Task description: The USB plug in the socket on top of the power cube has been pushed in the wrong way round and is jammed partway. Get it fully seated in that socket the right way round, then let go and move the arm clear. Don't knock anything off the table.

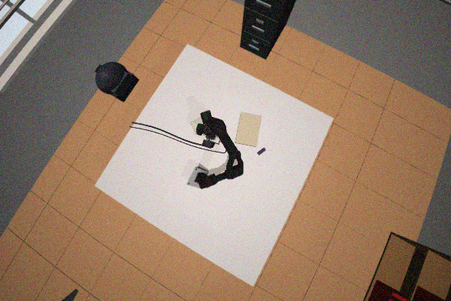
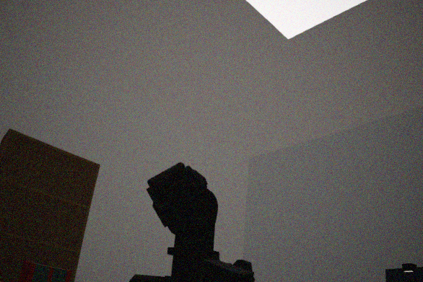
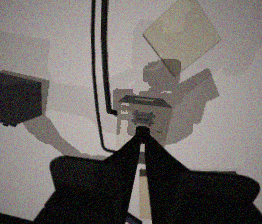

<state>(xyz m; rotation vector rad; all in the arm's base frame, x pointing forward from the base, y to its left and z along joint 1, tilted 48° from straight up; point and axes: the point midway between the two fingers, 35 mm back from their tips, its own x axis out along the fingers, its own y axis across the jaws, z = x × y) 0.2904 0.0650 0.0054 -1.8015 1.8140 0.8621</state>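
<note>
Right now my gripper tip is 60 mm above the USB socket. From my gripper tip the other things lie so: pale square sheet 40 mm ahead, 140 mm to the left, 120 mm below; beige pad 160 mm ahead, 210 mm to the right, 120 mm below; USB plug 10 mm below.
</note>
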